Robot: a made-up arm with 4 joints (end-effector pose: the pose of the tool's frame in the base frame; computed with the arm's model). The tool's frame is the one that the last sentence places. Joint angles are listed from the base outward.
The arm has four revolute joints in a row. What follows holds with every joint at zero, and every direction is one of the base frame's.
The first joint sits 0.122 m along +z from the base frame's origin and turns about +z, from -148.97 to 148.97 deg.
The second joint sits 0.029 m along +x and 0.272 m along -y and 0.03 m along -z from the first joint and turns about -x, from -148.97 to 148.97 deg.
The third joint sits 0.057 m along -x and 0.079 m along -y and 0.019 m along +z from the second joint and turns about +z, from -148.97 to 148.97 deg.
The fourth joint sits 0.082 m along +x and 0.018 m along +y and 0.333 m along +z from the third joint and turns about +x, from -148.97 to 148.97 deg.
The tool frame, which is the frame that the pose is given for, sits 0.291 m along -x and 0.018 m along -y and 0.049 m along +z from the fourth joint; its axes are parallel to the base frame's.
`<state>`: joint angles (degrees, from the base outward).
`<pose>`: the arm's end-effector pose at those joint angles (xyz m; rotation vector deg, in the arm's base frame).
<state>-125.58 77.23 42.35 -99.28</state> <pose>0.1688 0.1609 0.3364 -73.13 119.58 20.53</pose>
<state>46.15 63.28 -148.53 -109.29</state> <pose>0.1080 0.1554 0.2772 -58.45 35.39 -119.18</pose>
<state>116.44 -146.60 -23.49 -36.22</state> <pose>0.5593 0.0472 -0.2250 38.27 120.83 73.02</pose>
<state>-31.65 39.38 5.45 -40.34</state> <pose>-0.2386 0.0692 0.4419 -77.12 21.81 -20.45</pose>
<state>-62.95 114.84 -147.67 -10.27</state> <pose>0.1442 -0.0987 -0.1003 97.43 83.24 91.12</pose>
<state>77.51 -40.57 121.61 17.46</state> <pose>0.7207 -0.0640 0.2284 -47.01 -1.88 -149.37</pose>
